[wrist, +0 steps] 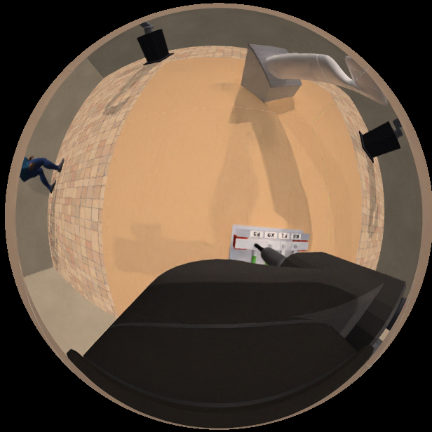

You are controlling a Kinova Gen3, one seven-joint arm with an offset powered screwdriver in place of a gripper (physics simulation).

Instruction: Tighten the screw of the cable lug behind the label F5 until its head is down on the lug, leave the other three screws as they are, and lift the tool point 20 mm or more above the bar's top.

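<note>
The screwdriver [257,245] reaches in from the lower right in the wrist view. It has no fingers to judge. Its dark tip is over the pale bar [242,243], directly by the label F5 [256,234], which reads upside down. The tip covers the F5 screw, so its head height and any contact with the tip cannot be made out. The other screws [283,246] [295,246] show small and grey along the bar, one of them partly beside the tool shaft. A green cable [253,259] runs from the lug at F5 toward the dark tool body.
Red brackets [235,242] edge the bar on a light grey plate [235,229]. The black tool body [225,340] hides the lower part of the view. A grey block [272,82] with a pale arm stands at the far side of the tan table top [170,165].
</note>
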